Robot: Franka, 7 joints.
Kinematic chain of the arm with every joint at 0, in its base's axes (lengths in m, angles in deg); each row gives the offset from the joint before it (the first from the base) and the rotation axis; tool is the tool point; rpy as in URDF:
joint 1: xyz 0 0 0.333 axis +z
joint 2: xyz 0 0 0 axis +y
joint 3: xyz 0 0 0.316 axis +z
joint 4: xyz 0.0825 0 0 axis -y
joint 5: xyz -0.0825 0 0.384 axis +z
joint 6: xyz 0 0 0 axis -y
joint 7: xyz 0.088 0 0 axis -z
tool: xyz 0 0 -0.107 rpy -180 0 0
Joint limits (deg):
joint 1: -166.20..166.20
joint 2: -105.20..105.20
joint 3: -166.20..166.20
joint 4: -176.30..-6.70
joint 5: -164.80..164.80
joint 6: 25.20..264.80
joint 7: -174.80..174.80
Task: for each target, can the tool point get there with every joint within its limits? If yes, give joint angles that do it. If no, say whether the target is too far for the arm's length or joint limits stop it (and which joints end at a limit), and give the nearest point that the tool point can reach.
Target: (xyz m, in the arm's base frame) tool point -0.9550 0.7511 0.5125
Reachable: no: too far | nearest point -0.6671 0.5247 0.4584 | short by 0.370 m
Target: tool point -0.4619 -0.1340 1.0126
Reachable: yes | joints 135.15 27.83 102.70 -51.04 97.37 133.88 -123.98
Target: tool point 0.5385 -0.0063 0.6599
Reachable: yes | joints 57.70 19.03 -87.25 -91.05 -86.01 231.56 96.20
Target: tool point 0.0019 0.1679 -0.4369
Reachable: no: joint limits stop it (at a limit: joint 2) | nearest point 0.0021 0.1841 -0.3514 | short by 0.087 m
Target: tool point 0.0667 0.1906 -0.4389
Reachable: no: joint limits stop it (at a limit: joint 2) | nearest point 0.0704 0.2010 -0.3561 | short by 0.084 m
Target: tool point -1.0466 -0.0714 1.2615
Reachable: no: too far | nearest point -0.6409 -0.0437 0.9016 | short by 0.543 m
